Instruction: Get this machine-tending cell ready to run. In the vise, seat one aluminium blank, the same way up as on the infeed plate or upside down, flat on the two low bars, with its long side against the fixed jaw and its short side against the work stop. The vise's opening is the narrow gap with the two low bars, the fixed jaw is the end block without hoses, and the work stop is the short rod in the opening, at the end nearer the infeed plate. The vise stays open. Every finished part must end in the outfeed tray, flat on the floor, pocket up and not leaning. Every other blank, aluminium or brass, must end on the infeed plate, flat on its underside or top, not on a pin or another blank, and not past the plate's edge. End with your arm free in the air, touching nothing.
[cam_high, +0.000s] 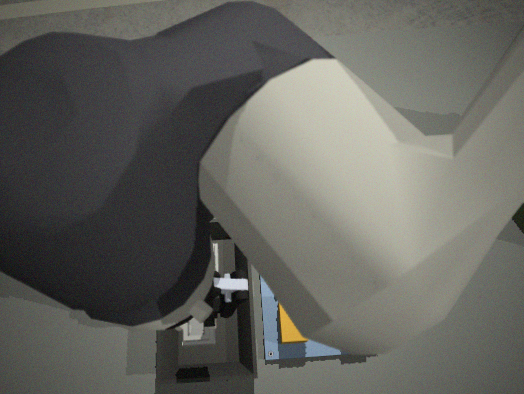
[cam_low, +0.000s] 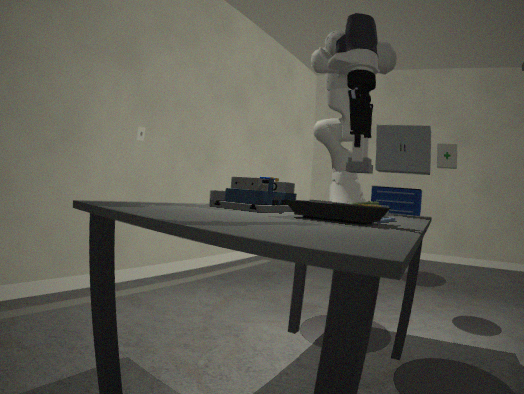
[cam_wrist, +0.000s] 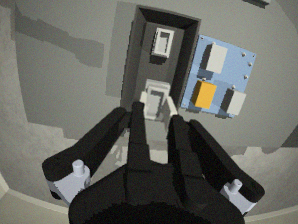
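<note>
The brass blank lies 15 cm below my hand and 13 cm behind it. Also, from my hand: work stop 31 cm to the right, 9 cm below, 3 cm behind; moving jaw 36 cm to the right, 10 cm below, 6 cm behind; fixed jaw 35 cm to the right, 10 cm below.
</note>
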